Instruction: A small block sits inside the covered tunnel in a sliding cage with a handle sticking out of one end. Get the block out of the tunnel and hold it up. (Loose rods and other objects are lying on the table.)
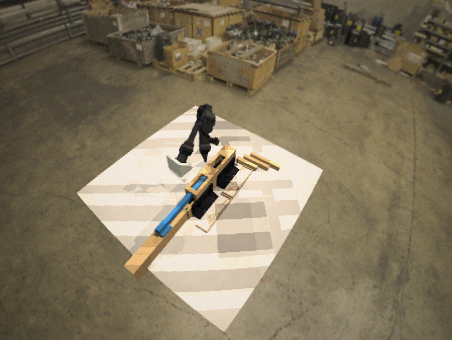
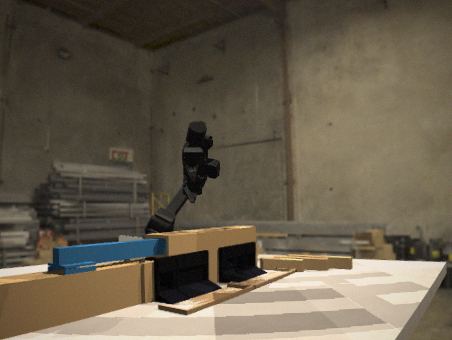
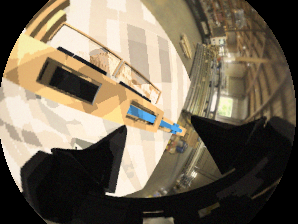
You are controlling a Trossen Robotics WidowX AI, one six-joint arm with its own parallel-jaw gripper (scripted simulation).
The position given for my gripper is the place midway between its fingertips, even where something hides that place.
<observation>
My gripper (image 2: 192,192) is open and holds nothing. Further things: a blue handle (image 2: 75,256) and a tan covered tunnel (image 2: 43,298).
My gripper is seen too in image 3 (image 3: 159,123). The tan covered tunnel shows as well in image 1 (image 1: 209,175).
</observation>
